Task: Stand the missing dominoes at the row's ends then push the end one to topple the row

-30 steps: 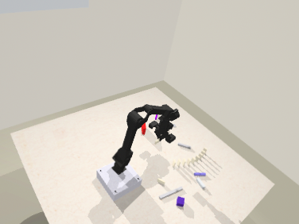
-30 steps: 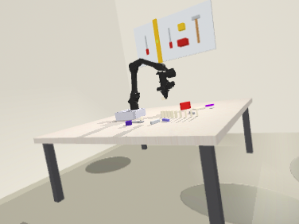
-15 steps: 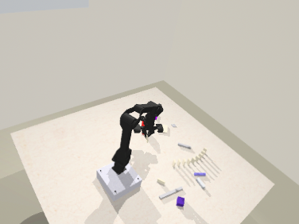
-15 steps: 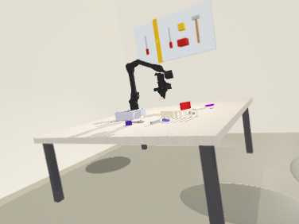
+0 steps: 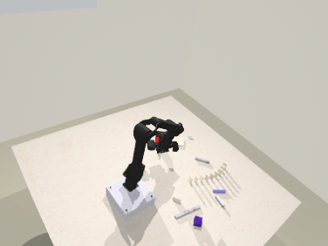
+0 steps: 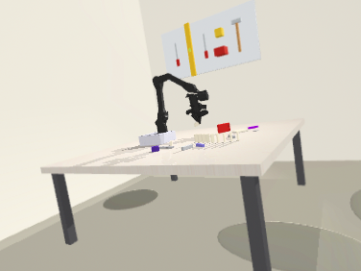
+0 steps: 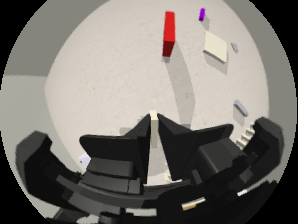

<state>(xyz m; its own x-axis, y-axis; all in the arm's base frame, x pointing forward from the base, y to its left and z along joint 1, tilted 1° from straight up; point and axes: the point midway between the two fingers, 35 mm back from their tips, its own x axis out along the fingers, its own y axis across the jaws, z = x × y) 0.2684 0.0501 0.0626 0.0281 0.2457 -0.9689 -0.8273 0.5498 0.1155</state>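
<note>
My gripper tip is now 13 cm short of the red block, 12 cm to the right of it and 6 cm above it. From my gripper tip the other things lie so: flat cream block: 26 cm ahead, 8 cm below, 4 cm to the left; then purple cube: 43 cm to the right, 13 cm behind, 8 cm below; then grey bar: 35 cm to the right, 12 cm behind, 8 cm below.
</note>
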